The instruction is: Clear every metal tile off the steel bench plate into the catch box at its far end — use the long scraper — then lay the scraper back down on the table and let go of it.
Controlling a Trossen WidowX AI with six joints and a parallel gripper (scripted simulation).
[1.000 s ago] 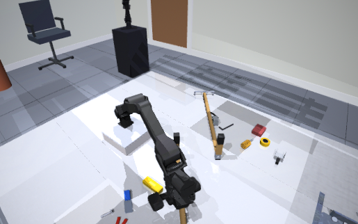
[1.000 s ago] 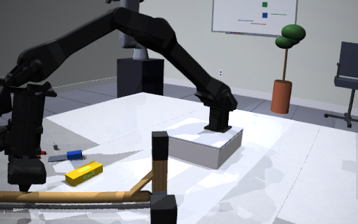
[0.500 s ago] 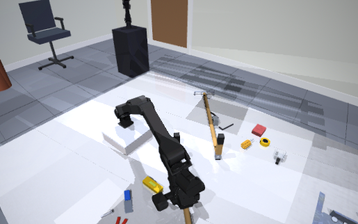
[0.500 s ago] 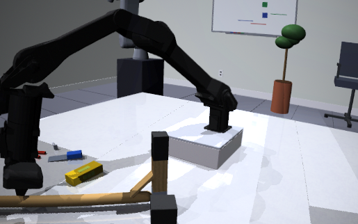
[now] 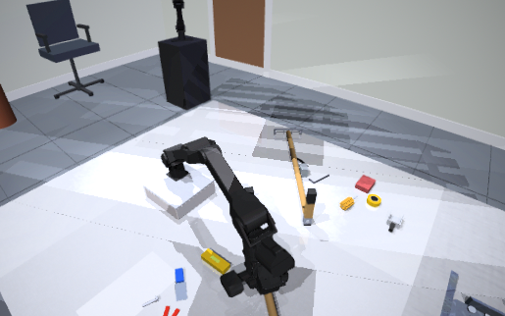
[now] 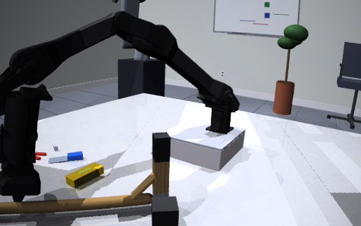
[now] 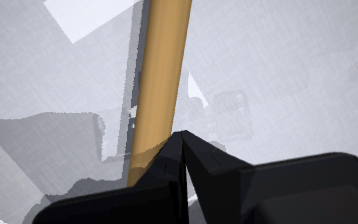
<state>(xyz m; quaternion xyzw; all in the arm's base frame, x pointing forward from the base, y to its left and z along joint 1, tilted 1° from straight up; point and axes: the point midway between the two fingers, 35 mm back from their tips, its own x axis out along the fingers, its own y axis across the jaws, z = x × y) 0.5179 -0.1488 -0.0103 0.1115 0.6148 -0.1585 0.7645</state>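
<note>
My gripper tip is now 5 cm below the long scraper, 2 cm short of it and 1 cm to the right of it. The rest, counted from my gripper tip: yellow level: 17 cm behind; orange piece: 47 cm to the left, 3 cm ahead; blue-tipped block: 19 cm behind, 12 cm to the right, 1 cm below.
</note>
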